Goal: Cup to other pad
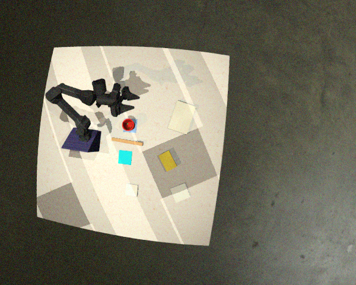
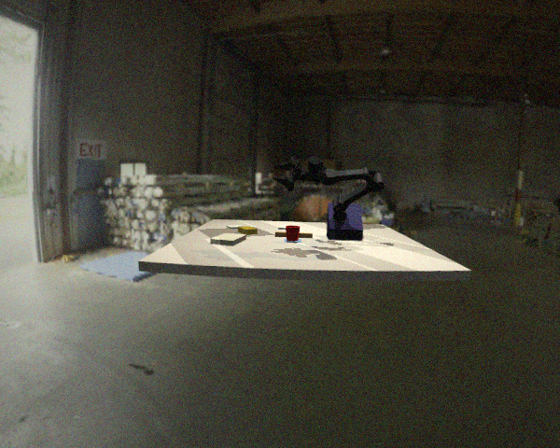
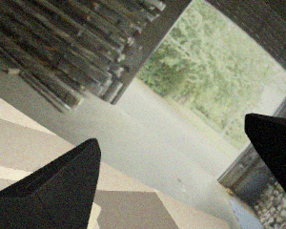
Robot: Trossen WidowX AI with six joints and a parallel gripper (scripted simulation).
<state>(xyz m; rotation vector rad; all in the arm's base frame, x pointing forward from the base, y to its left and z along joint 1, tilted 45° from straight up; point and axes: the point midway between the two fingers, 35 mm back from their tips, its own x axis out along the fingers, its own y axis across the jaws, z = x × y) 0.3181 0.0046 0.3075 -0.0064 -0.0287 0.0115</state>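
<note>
My gripper tip is now 31 cm above the red cup, 10 cm to the left of it and 9 cm past it. The rest, counted from my gripper tip: light blue pad 36 cm below, 10 cm to the right, 9 cm behind; wooden bar 35 cm below, 20 cm to the right, 9 cm behind; cream slab 34 cm below, 22 cm ahead.
</note>
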